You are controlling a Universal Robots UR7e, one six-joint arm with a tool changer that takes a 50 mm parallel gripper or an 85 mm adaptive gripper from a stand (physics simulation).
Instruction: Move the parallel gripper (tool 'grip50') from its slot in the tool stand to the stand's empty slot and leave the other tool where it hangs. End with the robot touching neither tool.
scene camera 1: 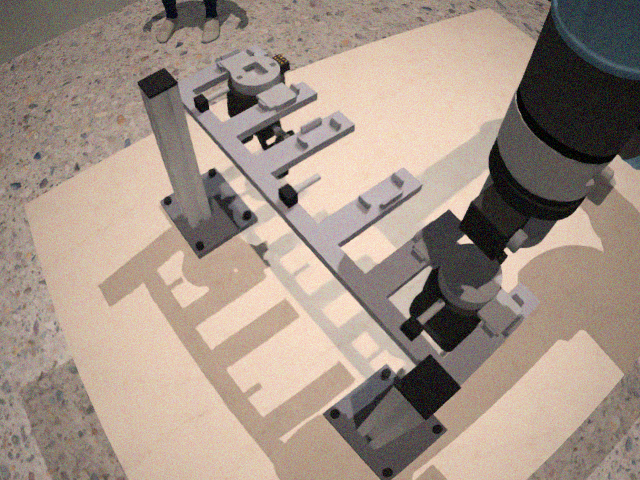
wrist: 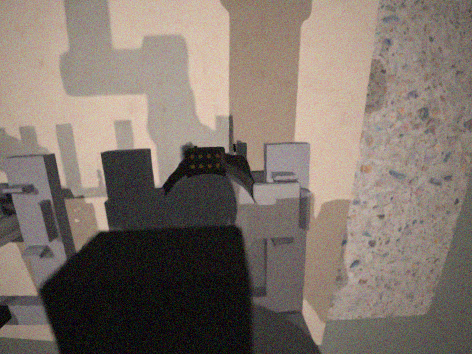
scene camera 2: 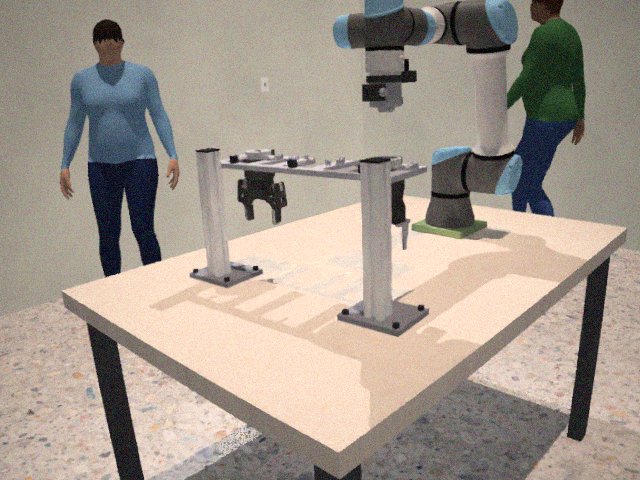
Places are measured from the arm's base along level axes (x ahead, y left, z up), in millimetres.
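Where they show: arm's base, origin of the base link: (scene camera 2: 449,221).
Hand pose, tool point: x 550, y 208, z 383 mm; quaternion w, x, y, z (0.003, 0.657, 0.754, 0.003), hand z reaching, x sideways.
Each offset is from my tool point to the top centre of the thing. "spot": to the spot under its first point. Level surfaces: height alone.
My arm's bare tool changer (scene camera 2: 391,98) hangs above the near end of the stand with a visible gap and carries no tool. Below it the parallel gripper (scene camera 1: 452,330) (scene camera 2: 398,201) hangs in the near end slot, with a pale finger pointing down. In the wrist view its round top plate @[spot: dx -12, dy -5, dz -103 mm] (wrist: 205,202) and gold-dotted connector (wrist: 205,159) show; a black block on my wrist hides part. Its finger spacing cannot be made out. The adaptive gripper (scene camera 1: 253,72) (scene camera 2: 258,180) hangs in the far end slot. The middle slot, beside a fork @[spot: dx +68, dy -115, dz -121 mm] (scene camera 1: 348,223), is empty.
Two upright posts (scene camera 1: 178,149) (scene camera 2: 212,217) (scene camera 2: 377,242) on bolted base plates carry the stand's rail @[spot: dx +112, dy -146, dz -121 mm] (scene camera 1: 294,219). A locating pin @[spot: dx +79, dy -170, dz -109 mm] (scene camera 1: 310,182) sticks out in the middle slot. Two people (scene camera 2: 116,113) (scene camera 2: 555,77) stand beyond the table @[dz -403 mm] (scene camera 2: 248,361).
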